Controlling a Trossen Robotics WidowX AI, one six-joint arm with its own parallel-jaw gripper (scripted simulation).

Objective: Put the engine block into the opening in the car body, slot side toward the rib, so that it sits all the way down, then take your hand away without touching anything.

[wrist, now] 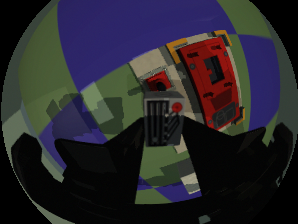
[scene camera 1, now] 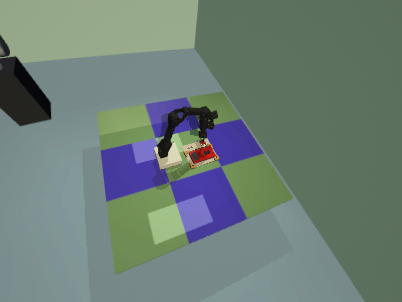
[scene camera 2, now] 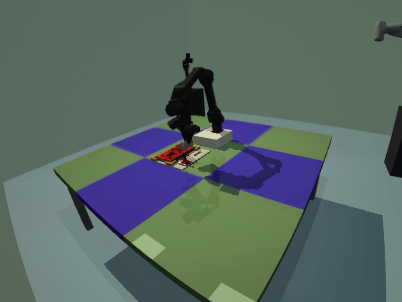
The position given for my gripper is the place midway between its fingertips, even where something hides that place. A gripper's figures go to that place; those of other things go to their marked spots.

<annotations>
My gripper (wrist: 162,121): 0.10 m from the lens. An engine block (wrist: 164,111): 0.09 m from the lens.
</annotations>
